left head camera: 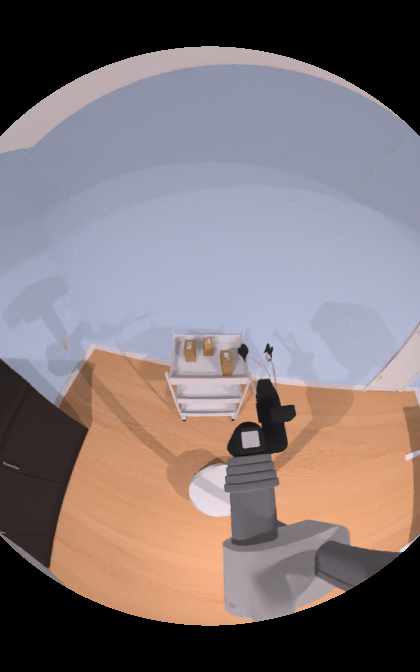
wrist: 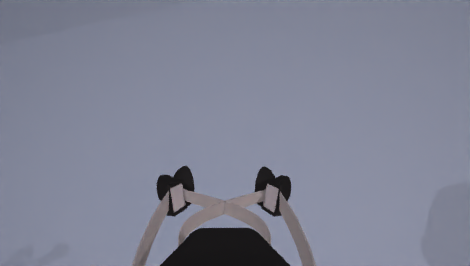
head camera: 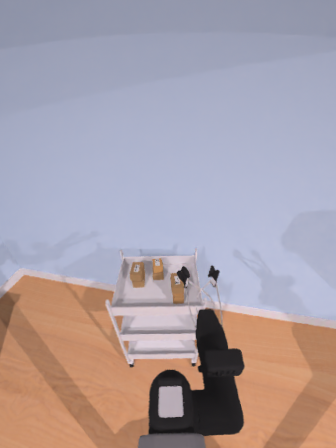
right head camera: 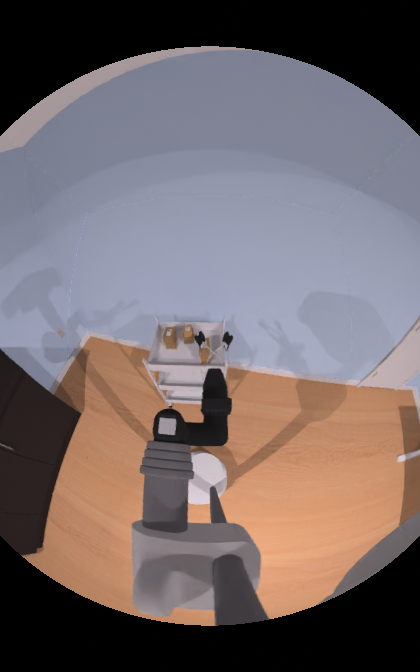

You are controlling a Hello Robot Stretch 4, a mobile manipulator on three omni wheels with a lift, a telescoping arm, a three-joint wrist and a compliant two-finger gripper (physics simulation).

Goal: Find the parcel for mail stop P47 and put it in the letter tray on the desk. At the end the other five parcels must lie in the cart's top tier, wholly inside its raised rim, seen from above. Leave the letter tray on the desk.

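Places are measured from the robot's base along level axes (x right, y ahead, z up), in millimetres.
Where they show: gripper, fingertip midpoint: (wrist: 224, 181) (head camera: 197, 267).
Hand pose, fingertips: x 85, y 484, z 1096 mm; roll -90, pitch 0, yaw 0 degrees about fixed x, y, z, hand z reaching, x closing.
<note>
Each offset is from my fingertips to the top centre of the thing.
A white three-tier cart (head camera: 150, 310) (left head camera: 210, 381) (right head camera: 185, 367) stands against the wall. Its top tier bears three brown parcels with white labels, too small to read: a left one {dx -257, dy +326, dz -360 mm} (head camera: 137, 275) (left head camera: 190, 351) (right head camera: 170, 338), a back middle one {dx -147, dy +366, dz -360 mm} (head camera: 158, 269) (left head camera: 208, 346) (right head camera: 188, 334) and a right one {dx -44, dy +240, dz -358 mm} (head camera: 177, 290) (left head camera: 227, 364) (right head camera: 204, 354). My gripper (head camera: 199, 276) (left head camera: 256, 351) (right head camera: 214, 339) (wrist: 224, 181) is open and empty, fingertips apart, above the cart's right side. In the right head view it partly covers the right parcel. The desk, letter tray and other parcels do not show.
A dark cabinet (left head camera: 35, 450) (right head camera: 30, 450) stands at the left. The blue wall (head camera: 165, 175) rises behind the cart. My white round base (left head camera: 209, 492) (right head camera: 209, 477) is on the wooden floor. A white door or panel (left head camera: 400, 357) (right head camera: 395, 357) shows at the right.
</note>
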